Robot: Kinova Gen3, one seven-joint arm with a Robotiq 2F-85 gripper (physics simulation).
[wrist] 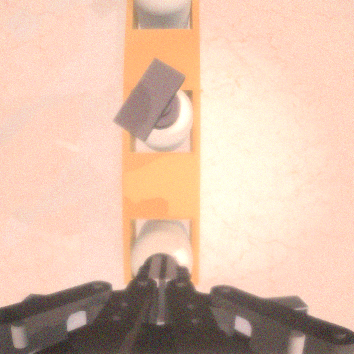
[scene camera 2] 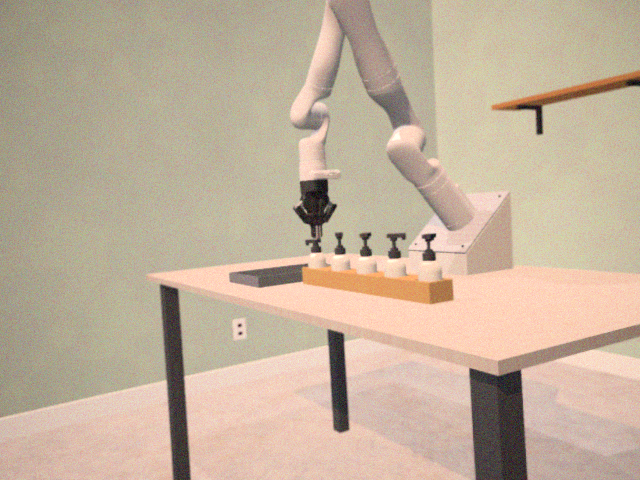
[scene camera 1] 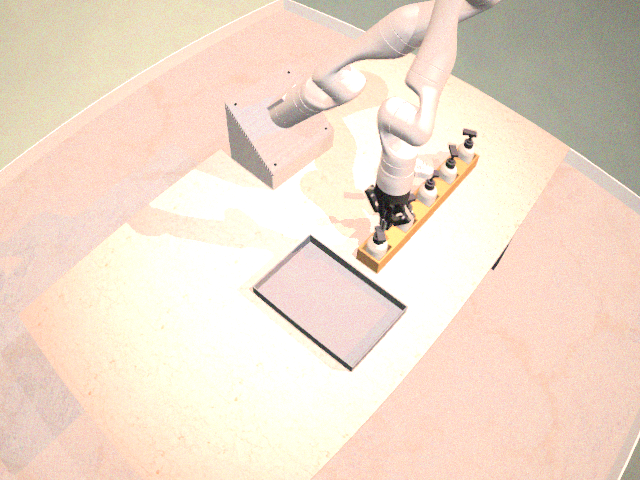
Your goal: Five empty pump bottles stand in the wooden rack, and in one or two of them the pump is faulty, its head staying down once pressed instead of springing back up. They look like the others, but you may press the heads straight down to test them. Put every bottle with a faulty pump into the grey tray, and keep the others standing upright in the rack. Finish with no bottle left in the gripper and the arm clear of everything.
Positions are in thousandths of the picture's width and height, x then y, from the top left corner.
Observation:
I see my gripper (scene camera 2: 496,499) and a grey tray (scene camera 1: 532,645).
The grey tray shows as well in the wrist view (wrist: 829,852) and in scene camera 2 (scene camera 2: 440,574). My gripper shows as well in the wrist view (wrist: 465,767) and in scene camera 1 (scene camera 1: 601,474).

